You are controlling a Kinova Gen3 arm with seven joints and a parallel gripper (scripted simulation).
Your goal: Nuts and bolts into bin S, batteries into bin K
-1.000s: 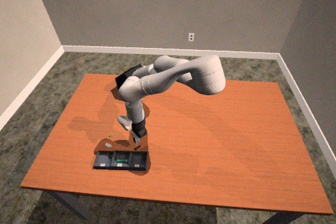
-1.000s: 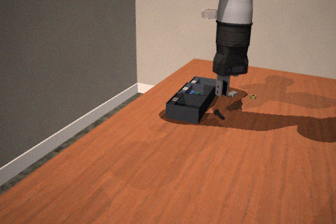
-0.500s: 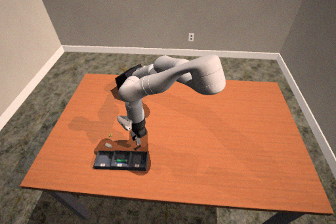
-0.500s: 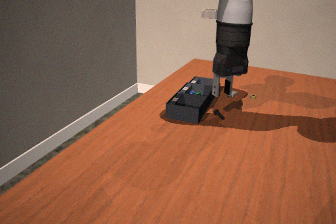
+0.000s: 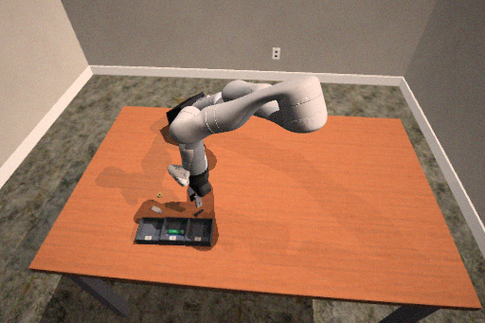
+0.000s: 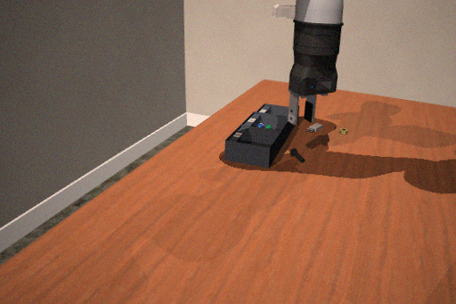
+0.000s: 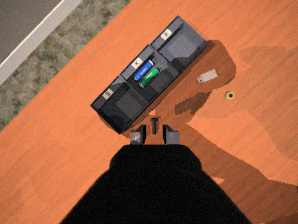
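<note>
The black bolt is 9 cm below my hand. Also, from my hand: three-compartment bin tray: 9 cm ahead, 5 cm to the right, 7 cm below; then blue battery: 11 cm ahead, 4 cm to the right, 8 cm below; then green battery: 9 cm ahead, 5 cm to the right, 8 cm below.
</note>
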